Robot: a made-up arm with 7 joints. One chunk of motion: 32 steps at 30 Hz.
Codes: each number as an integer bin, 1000 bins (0 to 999) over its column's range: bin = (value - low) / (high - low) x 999, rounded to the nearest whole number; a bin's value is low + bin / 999 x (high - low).
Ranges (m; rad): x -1..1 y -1..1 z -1..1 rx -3.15..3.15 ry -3.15..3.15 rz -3.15..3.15
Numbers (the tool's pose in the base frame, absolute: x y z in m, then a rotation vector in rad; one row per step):
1: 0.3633 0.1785 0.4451 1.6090 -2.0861 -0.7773
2: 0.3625 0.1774 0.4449 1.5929 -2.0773 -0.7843
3: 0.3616 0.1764 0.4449 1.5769 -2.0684 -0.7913
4: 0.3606 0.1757 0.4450 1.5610 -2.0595 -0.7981
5: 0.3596 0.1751 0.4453 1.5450 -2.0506 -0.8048
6: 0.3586 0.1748 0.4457 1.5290 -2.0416 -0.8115
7: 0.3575 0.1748 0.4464 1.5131 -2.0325 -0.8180
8: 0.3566 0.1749 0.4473 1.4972 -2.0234 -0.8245
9: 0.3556 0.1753 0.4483 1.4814 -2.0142 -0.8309
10: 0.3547 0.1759 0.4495 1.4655 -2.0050 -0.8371
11: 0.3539 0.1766 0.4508 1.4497 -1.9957 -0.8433
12: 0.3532 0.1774 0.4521 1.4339 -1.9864 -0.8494
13: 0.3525 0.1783 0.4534 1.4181 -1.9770 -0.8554
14: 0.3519 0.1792 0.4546 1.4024 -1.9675 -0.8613
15: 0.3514 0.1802 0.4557 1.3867 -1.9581 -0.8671
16: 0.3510 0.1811 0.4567 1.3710 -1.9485 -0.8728
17: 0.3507 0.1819 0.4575 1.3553 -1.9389 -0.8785
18: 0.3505 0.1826 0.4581 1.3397 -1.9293 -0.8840
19: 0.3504 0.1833 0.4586 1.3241 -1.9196 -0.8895
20: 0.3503 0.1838 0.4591 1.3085 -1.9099 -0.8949
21: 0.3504 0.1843 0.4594 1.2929 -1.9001 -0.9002
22: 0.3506 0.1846 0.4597 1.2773 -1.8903 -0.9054
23: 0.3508 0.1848 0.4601 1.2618 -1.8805 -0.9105
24: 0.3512 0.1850 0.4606 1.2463 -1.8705 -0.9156
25: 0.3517 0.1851 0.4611 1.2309 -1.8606 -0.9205
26: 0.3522 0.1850 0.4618 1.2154 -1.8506 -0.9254
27: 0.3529 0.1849 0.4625 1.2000 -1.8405 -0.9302
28: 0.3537 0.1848 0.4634 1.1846 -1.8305 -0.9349
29: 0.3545 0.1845 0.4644 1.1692 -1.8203 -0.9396
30: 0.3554 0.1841 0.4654 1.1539 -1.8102 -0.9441
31: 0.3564 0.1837 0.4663 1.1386 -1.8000 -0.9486
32: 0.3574 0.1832 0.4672 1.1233 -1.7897 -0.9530
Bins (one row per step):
1: 681 589 722 755 169 376
2: 681 588 722 752 170 375
3: 680 588 722 750 172 374
4: 680 587 722 747 173 373
5: 679 587 722 744 174 372
6: 679 587 722 742 176 371
7: 678 587 722 739 177 370
8: 678 587 723 737 179 369
9: 677 587 723 734 180 368
10: 677 587 724 732 182 367
11: 676 588 725 729 183 366
12: 676 588 725 727 185 365
13: 676 589 726 724 186 364
14: 675 589 727 722 188 363
15: 675 590 727 719 189 362
16: 675 590 728 717 191 361
17: 675 590 728 714 192 360
18: 675 591 728 712 194 359
19: 675 591 729 709 195 358
20: 674 591 729 707 197 358
21: 675 592 729 705 198 357
22: 675 592 729 702 200 356
23: 675 592 729 700 201 355
24: 675 592 730 697 203 354
25: 675 592 730 695 204 354
26: 675 592 730 692 206 353
27: 676 592 731 690 208 352
28: 676 592 731 687 209 351
29: 677 592 731 685 211 351
30: 677 591 732 682 212 350
31: 678 591 732 680 214 349
32: 678 591 733 678 216 348

